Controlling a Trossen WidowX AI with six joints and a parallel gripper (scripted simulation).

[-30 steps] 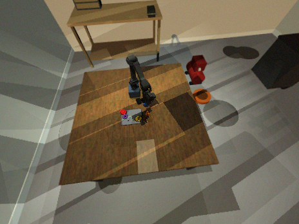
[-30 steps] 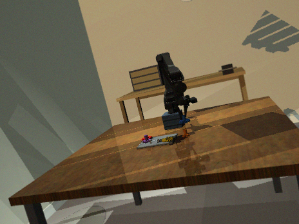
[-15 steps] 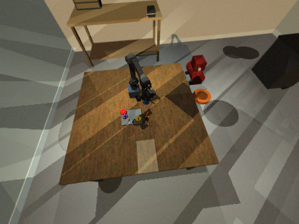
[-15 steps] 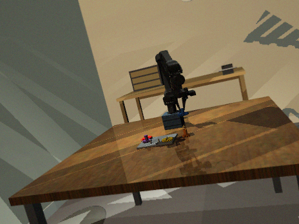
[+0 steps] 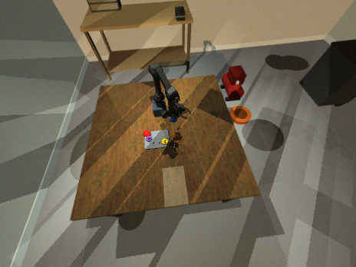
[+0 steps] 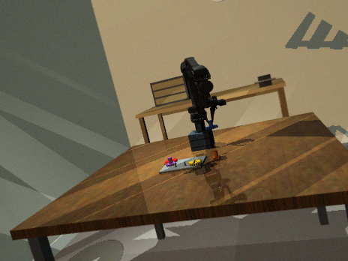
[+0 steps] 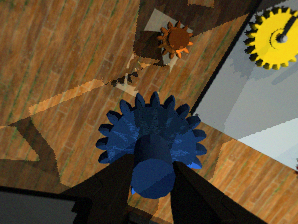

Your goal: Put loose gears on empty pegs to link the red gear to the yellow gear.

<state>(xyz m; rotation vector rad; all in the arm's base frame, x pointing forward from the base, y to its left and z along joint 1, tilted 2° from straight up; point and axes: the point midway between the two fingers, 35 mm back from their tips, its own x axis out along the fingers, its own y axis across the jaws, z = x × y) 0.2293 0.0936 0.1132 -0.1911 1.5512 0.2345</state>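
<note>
Now: gripper tip 230 mm to the left of the purple gear, 140 mm above it and 70 mm short of it. From my gripper tip the other things lie so: yellow gear 150 mm below, 120 mm ahead, 100 mm to the right; blue gear 10 mm below; orange gear 150 mm below, 70 mm ahead.
</note>
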